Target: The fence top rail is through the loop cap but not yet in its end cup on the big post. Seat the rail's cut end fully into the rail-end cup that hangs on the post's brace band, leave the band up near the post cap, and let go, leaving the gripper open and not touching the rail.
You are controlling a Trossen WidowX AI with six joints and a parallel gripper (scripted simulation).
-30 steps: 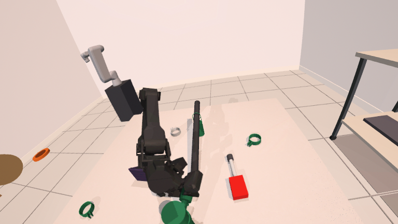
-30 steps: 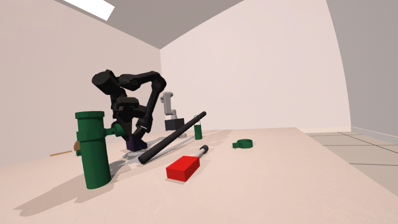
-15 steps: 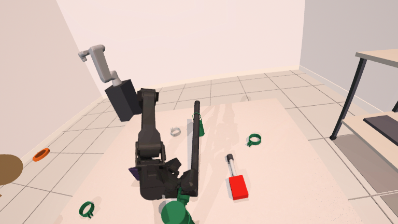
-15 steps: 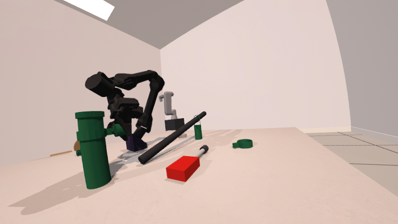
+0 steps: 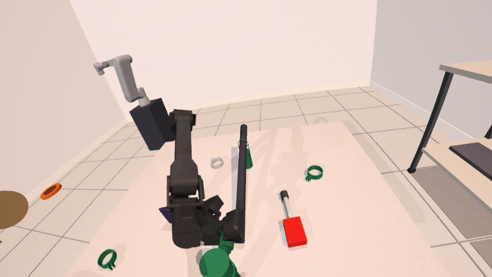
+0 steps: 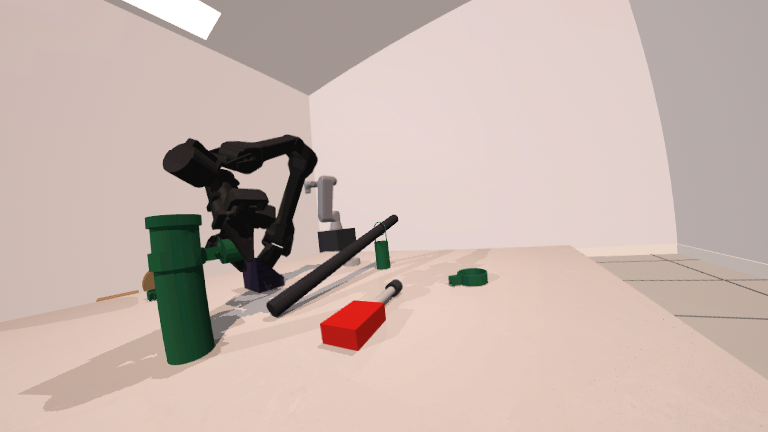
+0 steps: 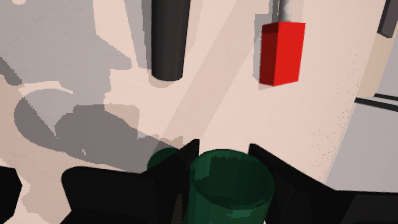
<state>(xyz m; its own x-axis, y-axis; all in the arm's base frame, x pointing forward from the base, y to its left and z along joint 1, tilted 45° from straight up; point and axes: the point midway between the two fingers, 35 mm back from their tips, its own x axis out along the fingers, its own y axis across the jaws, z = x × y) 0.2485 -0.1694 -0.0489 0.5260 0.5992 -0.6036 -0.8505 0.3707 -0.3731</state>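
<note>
Now: gripper tip 2 cm past the green rail-end cup, 3 cm to the left of it and 3 cm below it. From my gripper tip the other things lie so: small green post 2 cm behind, 45 cm to the left, 1 cm below; red-headed mallet 16 cm ahead, 16 cm to the left, 10 cm below.
</note>
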